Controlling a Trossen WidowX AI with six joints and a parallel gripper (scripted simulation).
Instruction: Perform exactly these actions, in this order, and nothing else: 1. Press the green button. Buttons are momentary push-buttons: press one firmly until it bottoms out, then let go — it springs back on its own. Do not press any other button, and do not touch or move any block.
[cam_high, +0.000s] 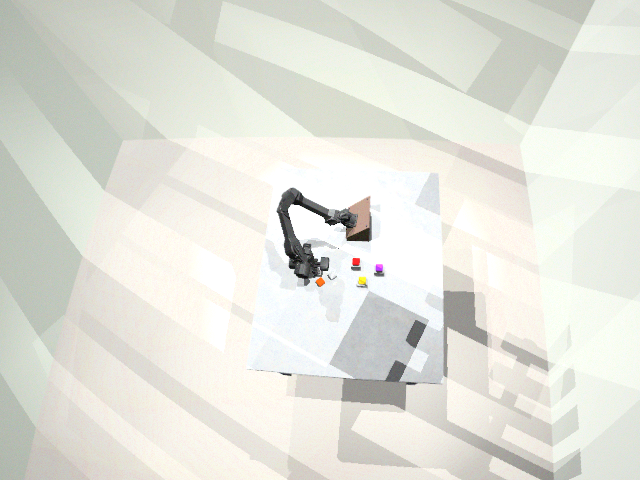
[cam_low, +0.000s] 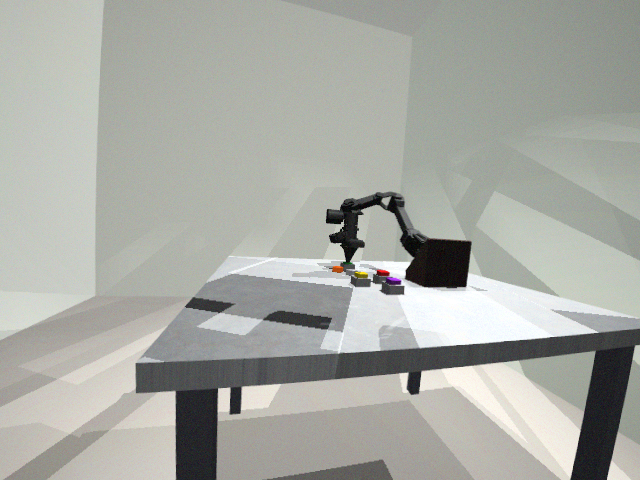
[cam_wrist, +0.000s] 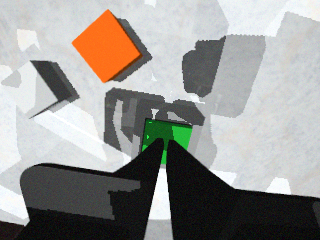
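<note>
The green button lies 1 cm below my gripper tip. Round my gripper tip: red button 21 cm to the left, 7 cm behind; then orange block 5 cm to the left, 5 cm ahead, 2 cm below; then yellow button 25 cm to the left, 2 cm ahead.
</note>
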